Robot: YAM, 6 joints.
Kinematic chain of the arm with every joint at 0, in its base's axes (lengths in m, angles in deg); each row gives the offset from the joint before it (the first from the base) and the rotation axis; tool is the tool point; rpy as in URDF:
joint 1: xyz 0 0 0.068 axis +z
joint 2: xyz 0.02 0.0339 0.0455 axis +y
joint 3: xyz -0.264 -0.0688 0 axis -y
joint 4: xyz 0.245 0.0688 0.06 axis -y
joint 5: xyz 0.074 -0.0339 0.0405 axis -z
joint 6: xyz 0.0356 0 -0.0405 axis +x
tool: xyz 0 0 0 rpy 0 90 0
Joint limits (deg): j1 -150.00..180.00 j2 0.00..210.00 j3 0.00..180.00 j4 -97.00..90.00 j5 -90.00..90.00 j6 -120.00..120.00
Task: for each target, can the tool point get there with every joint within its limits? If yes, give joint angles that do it. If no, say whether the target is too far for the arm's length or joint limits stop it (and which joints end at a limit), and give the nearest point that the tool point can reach.
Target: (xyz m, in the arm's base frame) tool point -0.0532 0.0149 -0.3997
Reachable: no: joint limits stop it (at a limit: joint 2) | nearest point -0.0818 0.0229 -0.3412 | short by 0.066 m
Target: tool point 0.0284 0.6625 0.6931
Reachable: no: too far | nearest point 0.0208 0.4844 0.5325 | short by 0.240 m
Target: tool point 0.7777 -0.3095 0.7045
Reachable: no: too far | nearest point 0.4897 -0.1949 0.4803 | short by 0.383 m
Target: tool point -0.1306 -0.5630 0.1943
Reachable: yes | joints -105.43 152.89 146.05 -37.28 -42.08 39.79
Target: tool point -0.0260 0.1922 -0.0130
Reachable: yes | joints 93.37 142.25 52.67 -66.25 -24.32 90.67
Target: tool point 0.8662 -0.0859 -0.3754
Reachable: no: too far | nearest point 0.5598 -0.0555 -0.1984 | short by 0.355 m
